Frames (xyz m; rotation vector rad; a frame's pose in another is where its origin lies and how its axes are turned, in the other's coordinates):
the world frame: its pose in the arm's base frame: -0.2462 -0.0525 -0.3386 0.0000 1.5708 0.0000
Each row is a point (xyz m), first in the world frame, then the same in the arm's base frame.
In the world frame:
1: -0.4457 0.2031 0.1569
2: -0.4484 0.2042 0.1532
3: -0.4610 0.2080 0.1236
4: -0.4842 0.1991 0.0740
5: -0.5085 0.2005 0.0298
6: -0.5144 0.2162 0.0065
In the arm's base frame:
1: -0.0893 0.1506 0.1071
2: -0.0930 0.1517 0.1098
3: -0.1226 0.1555 0.1224
4: -0.1722 0.1466 0.1456
5: -0.2164 0.1480 0.1699
6: -0.2397 0.1637 0.1758

